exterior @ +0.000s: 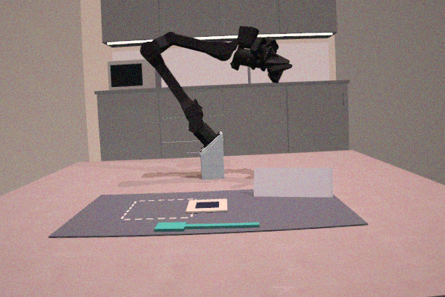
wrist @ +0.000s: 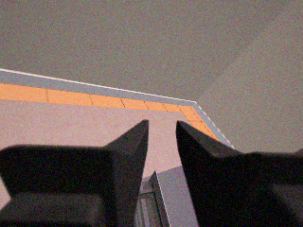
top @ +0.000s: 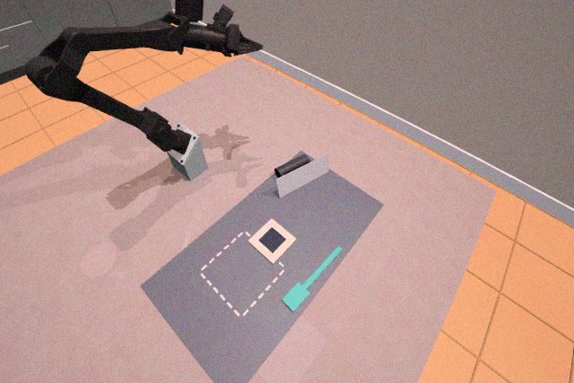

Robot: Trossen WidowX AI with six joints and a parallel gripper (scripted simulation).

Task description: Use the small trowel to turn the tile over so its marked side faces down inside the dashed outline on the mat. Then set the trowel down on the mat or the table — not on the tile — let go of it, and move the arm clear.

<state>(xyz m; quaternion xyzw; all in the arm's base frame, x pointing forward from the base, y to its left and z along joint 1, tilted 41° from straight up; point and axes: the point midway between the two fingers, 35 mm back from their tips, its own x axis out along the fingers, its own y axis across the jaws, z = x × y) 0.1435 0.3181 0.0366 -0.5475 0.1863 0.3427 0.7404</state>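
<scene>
Now: the beige tile 360 mm below my gripper tip, 310 mm to the right of it and 250 mm ahead of it. From my gripper tip the other things lie so: teal flat tool: 390 mm ahead, 360 mm below, 350 mm to the right; grey mat: 380 mm below, 300 mm to the right, 260 mm ahead.
</scene>
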